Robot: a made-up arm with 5 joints. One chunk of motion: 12 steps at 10 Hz.
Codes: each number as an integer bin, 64 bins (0 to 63) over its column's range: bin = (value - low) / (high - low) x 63, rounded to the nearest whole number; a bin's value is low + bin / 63 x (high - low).
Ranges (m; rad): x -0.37..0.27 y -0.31..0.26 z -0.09..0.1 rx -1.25..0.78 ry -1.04..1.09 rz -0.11..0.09
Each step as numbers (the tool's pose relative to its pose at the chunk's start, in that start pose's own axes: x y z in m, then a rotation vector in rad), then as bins.
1 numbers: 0.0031 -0.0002 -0.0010 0.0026 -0.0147 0.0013
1 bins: 37 34 30 39 30 35
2 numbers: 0.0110 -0.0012 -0.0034 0.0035 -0.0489 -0.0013
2 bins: 38 34 29 39 29 34
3 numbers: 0.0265 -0.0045 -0.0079 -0.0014 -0.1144 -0.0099
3 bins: 39 34 27 39 27 32
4 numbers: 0.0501 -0.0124 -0.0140 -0.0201 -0.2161 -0.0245
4 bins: 41 33 25 38 24 27
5 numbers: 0.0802 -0.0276 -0.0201 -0.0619 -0.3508 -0.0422
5 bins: 44 31 23 37 20 21
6 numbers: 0.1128 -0.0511 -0.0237 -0.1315 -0.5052 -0.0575
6 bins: 48 29 22 35 16 17
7 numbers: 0.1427 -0.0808 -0.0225 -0.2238 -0.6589 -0.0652
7 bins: 50 25 22 32 11 14
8 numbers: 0.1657 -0.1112 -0.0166 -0.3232 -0.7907 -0.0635
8 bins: 53 22 24 29 7 15
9 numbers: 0.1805 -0.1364 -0.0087 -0.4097 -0.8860 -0.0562
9 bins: 54 19 27 26 5 17
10 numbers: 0.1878 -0.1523 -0.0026 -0.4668 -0.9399 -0.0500
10 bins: 55 17 29 24 3 19
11 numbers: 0.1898 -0.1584 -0.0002 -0.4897 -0.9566 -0.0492
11 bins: 55 17 30 24 2 19
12 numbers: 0.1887 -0.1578 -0.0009 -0.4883 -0.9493 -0.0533
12 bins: 55 17 30 24 3 18
